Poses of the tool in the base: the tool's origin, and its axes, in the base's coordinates. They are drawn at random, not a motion.
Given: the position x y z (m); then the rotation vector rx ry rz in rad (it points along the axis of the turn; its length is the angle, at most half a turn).
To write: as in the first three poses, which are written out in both.
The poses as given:
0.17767 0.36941 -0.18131 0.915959 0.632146 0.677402
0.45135 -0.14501 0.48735 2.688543 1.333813 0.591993
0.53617 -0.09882 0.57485 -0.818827 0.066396 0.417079
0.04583 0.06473 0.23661 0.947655 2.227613 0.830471
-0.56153 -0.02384 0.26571 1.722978 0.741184 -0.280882
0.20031 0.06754 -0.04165 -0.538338 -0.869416 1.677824
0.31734 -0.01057 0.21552 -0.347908 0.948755 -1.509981
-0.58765 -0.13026 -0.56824 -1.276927 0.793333 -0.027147
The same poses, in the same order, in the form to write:
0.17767 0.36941 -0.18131 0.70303 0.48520 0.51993 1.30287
0.45135 -0.14501 0.48735 0.87888 0.43602 0.19352 3.05905
0.53617 -0.09882 0.57485 -0.88875 0.07207 0.45269 0.92133
0.04583 0.06473 0.23661 0.37028 0.87040 0.32449 2.55930
-0.56153 -0.02384 0.26571 0.90848 0.39081 -0.14810 1.89655
0.20031 0.06754 -0.04165 -0.27398 -0.44248 0.85390 1.96489
0.31734 -0.01057 0.21552 -0.19148 0.52218 -0.83106 1.81693
-0.58765 -0.13026 -0.56824 -0.84928 0.52764 -0.01806 1.50355

